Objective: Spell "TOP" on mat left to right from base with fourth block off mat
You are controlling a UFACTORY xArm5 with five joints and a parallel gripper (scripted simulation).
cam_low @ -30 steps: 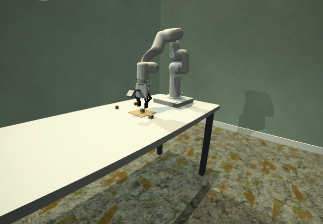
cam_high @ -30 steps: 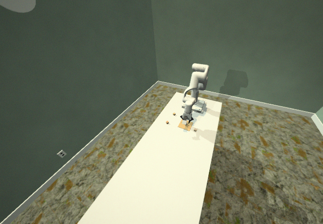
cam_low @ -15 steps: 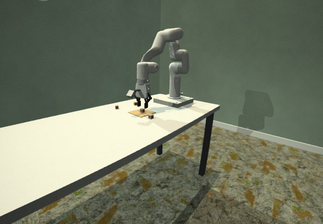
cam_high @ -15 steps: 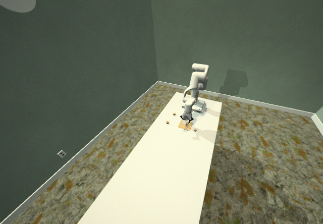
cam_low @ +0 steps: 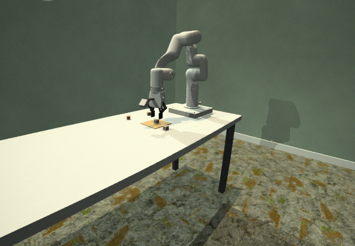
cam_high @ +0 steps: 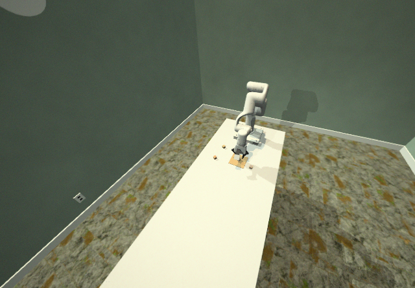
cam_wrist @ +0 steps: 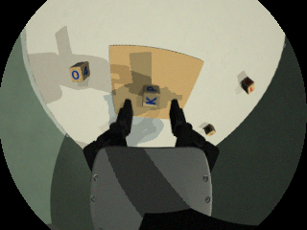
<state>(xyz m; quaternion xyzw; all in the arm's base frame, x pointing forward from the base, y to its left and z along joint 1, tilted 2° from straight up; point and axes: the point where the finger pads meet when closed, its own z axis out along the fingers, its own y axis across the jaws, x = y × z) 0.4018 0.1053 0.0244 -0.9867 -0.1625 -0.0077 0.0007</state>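
Right now the tan mat is 10 mm ahead of my hand and 50 mm below it.
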